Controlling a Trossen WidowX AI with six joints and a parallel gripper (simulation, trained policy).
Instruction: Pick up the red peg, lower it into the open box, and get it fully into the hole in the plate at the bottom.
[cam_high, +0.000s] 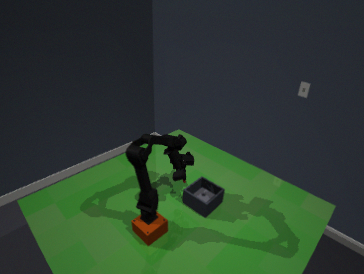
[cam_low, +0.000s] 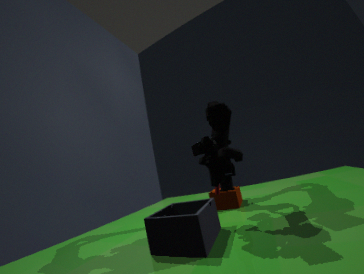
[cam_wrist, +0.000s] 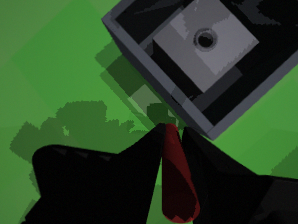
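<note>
The grey plate lies 40 mm ahead of my gripper tip, 100 mm to the right of it and 90 mm below it. Round my gripper tip: dark box (40 mm ahead, 100 mm to the right, 110 mm below); red peg (10 mm behind, 10 mm to the left, 10 mm above).
</note>
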